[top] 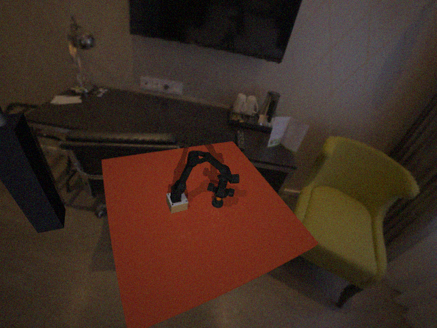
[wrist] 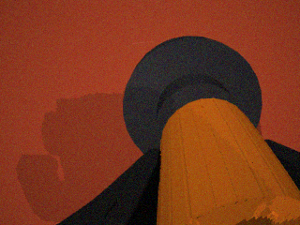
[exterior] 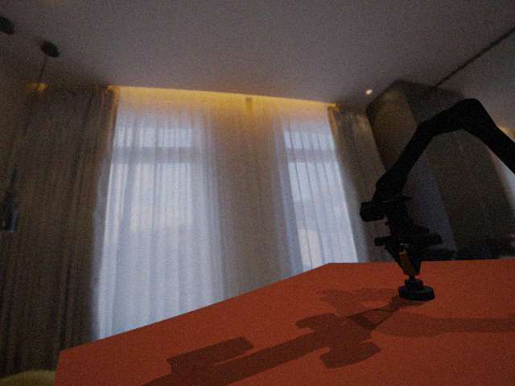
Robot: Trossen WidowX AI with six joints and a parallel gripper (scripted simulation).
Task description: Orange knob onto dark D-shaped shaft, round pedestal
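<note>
Right now the orange knob is 2 cm above my gripper tip. From my gripper tip the other things lie so: round dark pedestal 4 cm below.
</note>
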